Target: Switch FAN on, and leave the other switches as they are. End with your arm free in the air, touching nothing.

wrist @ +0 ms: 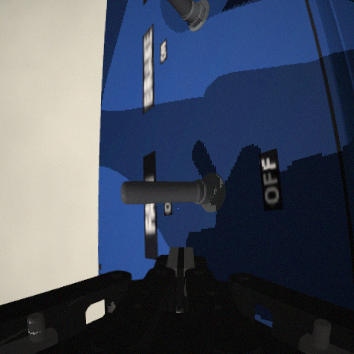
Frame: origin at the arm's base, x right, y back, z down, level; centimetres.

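Seen in the pictures: gripper, fingertip midpoint: (pixel 180 262).
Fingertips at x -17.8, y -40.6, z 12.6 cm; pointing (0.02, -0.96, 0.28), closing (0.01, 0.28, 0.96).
Observation:
A point is followed by its place in that frame.
The FAN switch (pixel 162 192) @[x -13.4, y -38.6, z 11.0 cm] is a grey toggle lever in the middle of the view. Its lever points left, toward the FAN label (pixel 150 220) @[x -16.1, y -45.5, z 11.5 cm] and the small ON label (pixel 168 208) @[x -14.9, y -43.2, z 12.4 cm], which it partly covers. Its round base (pixel 213 192) @[x -13.5, y -38.5, z 13.7 cm] is on the blue panel (pixel 260 105) @[x -9.2, y -36.4, z 15.2 cm], with the OFF label (pixel 271 180) @[x -12.7, y -35.5, z 15.2 cm] to the right. My gripper (pixel 180 262) @[x -17.8, y -40.6, z 12.6 cm] is shut and empty, below the lever in the view. A gap shows between the fingertips and the lever; whether they differ in depth is hard to tell.
Another toggle switch (pixel 197 15) @[x -2.2, y -41.2, z 13.6 cm] shows partly at the top edge, above the BRAKE label (pixel 148 70) @[x -3.6, y -48.2, z 11.5 cm] and its small ON label (pixel 163 51) @[x -2.8, y -45.9, z 12.3 cm]. A pale surface (pixel 50 140) lies left of the panel. Dark shadows cover much of the panel.

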